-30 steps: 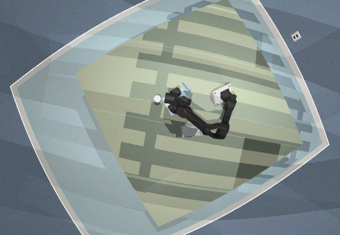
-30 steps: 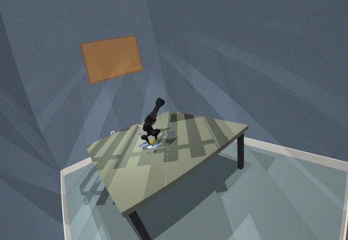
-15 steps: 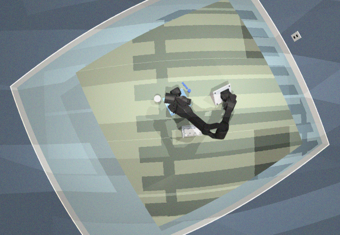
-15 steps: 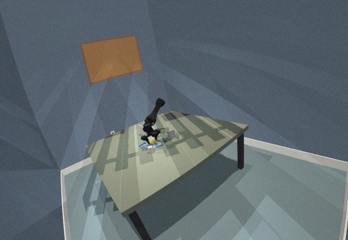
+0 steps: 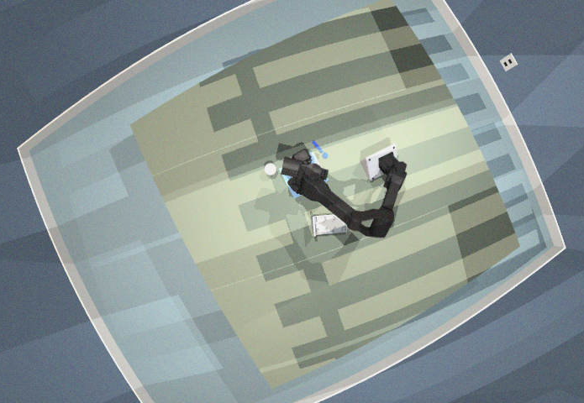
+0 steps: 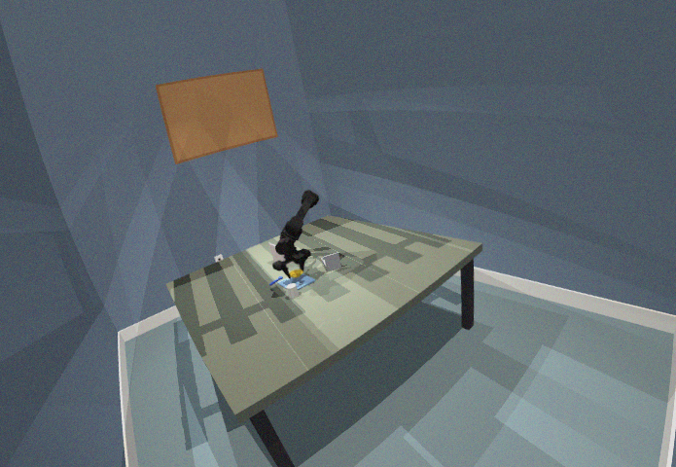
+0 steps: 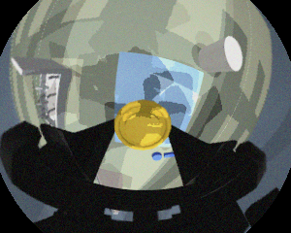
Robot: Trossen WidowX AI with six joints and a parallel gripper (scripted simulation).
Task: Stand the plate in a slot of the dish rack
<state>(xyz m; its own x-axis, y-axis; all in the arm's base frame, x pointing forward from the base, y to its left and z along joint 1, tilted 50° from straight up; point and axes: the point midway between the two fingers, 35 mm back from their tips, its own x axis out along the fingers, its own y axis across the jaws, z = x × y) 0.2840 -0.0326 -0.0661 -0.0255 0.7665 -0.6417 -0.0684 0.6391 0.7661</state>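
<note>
Right now the light blue mat is 20 mm ahead of my gripper tip, 20 mm to the right of it and 20 mm below it. The rest, counted from my gripper tip: white cup 120 mm ahead, 90 mm to the right; yellow plate 10 mm above; blue utensil 80 mm behind, 70 mm to the right, 20 mm below.
</note>
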